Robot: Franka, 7 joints.
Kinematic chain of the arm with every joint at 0, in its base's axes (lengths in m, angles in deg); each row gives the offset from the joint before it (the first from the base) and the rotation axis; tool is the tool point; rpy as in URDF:
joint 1: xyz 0 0 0.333 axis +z
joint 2: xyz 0 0 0 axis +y
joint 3: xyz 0 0 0.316 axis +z
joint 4: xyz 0.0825 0 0 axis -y
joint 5: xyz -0.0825 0 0.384 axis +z
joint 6: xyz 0 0 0 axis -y
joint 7: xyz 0.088 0 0 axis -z
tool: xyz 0 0 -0.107 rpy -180 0 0
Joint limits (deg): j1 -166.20..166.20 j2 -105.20..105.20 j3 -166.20..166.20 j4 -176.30..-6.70 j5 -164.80..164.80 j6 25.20..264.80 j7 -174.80..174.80
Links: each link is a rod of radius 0.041 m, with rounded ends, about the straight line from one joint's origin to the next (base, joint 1, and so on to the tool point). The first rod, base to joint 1, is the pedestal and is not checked.
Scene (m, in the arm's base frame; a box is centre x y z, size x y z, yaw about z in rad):
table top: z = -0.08
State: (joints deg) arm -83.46 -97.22 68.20 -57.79 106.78 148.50 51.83
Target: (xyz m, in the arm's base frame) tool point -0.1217 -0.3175 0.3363
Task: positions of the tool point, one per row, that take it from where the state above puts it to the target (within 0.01 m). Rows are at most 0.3 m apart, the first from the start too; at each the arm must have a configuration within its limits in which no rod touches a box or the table.
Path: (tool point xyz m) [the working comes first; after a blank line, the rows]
Joints at the target: -138.40 -31.72 39.02 -162.53 112.76 159.29 51.83
Straight joint move there: clear.

1: 0.4904 0.5509 0.5979
2: 0.5503 0.3233 0.7090
3: 0.5309 0.0786 0.7650
4: 0.4380 -0.1438 0.7611
5: 0.2930 -0.3087 0.7008
6: 0.1279 -0.3936 0.5964
7: -0.0209 -0.3926 0.4671
8: -0.1217 -0.3175 0.3363

